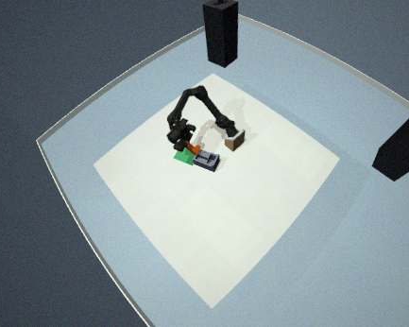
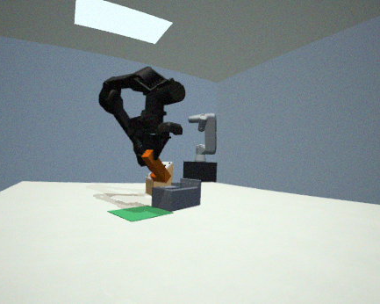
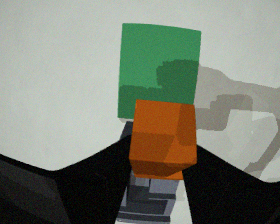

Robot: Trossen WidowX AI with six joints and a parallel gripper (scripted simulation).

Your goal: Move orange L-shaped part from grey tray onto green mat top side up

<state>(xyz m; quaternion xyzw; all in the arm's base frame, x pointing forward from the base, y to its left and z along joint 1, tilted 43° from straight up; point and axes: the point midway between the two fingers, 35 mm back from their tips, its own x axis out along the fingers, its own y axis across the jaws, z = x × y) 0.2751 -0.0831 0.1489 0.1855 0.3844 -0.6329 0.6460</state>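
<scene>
Now: gripper tip 3 cm to the left of the green mat and 17 cm above it. Round my gripper tip: orange L-shaped part 2 cm behind, 3 cm to the left, 3 cm below.
</scene>
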